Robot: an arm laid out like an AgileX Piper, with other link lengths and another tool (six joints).
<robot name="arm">
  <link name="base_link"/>
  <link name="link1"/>
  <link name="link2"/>
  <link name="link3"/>
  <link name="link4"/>
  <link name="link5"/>
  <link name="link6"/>
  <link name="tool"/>
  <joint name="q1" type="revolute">
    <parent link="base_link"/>
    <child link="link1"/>
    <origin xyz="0 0 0.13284" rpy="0 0 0"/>
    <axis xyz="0 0 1"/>
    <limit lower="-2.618" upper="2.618"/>
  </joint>
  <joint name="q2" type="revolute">
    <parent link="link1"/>
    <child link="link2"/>
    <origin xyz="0 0 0" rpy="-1.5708 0 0"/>
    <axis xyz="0 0 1"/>
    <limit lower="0" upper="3.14"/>
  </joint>
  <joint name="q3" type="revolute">
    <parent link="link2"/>
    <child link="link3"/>
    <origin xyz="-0.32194 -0.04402 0" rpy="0 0 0"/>
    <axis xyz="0 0 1"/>
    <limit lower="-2.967" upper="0"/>
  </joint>
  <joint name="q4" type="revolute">
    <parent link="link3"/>
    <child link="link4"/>
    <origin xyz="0.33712 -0.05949 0" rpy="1.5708 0 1.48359"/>
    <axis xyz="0 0 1"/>
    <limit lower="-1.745" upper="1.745"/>
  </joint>
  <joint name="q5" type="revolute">
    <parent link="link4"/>
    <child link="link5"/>
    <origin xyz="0 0 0" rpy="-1.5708 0 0"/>
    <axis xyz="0 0 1"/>
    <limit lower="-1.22" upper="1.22"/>
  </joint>
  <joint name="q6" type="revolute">
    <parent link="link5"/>
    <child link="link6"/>
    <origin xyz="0 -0.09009 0" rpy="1.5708 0 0"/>
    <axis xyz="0 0 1"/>
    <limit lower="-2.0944" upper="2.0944"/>
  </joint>
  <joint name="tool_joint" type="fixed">
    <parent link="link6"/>
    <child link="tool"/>
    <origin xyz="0.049 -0.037 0.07" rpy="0 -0.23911 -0.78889"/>
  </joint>
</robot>
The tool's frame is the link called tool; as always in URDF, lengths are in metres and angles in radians.
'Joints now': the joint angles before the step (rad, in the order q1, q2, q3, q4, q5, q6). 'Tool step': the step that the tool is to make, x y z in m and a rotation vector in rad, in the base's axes. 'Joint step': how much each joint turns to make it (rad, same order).
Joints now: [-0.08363, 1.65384, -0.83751, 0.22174, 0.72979, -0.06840]
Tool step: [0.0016, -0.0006, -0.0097, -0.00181, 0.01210, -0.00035]
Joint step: [-0.00001, 0.03057, -0.00178, -0.00001, -0.01694, -0.00244]
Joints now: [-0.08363, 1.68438, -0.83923, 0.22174, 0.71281, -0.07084]
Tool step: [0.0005, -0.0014, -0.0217, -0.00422, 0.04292, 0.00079]
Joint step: [-0.00006, 0.07063, -0.00588, -0.00606, -0.02287, -0.00004]
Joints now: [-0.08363, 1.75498, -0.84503, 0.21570, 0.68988, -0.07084]
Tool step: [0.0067, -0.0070, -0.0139, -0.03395, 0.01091, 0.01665]
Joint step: [0.00010, 0.05412, -0.01925, -0.04730, -0.02916, 0.01509]
